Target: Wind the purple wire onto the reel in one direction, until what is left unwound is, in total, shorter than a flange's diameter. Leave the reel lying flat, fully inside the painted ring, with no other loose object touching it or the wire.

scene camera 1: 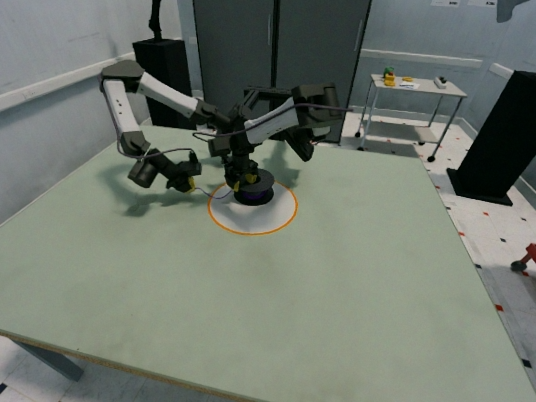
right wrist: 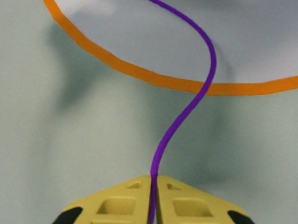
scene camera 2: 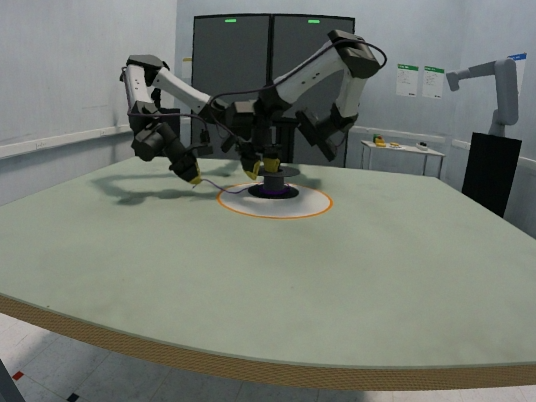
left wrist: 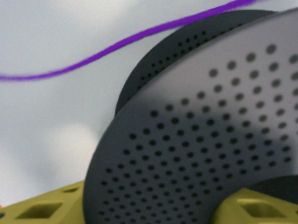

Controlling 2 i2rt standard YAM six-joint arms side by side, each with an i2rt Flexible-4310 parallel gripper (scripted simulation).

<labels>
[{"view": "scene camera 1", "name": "left gripper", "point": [242,188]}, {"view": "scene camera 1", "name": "black reel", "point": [265,181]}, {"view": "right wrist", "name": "right gripper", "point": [153,184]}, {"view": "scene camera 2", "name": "left gripper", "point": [261,178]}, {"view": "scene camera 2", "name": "right gripper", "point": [199,183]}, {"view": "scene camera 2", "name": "black reel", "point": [274,182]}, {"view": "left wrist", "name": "left gripper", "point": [149,187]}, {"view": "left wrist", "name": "black reel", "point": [199,118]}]
</labels>
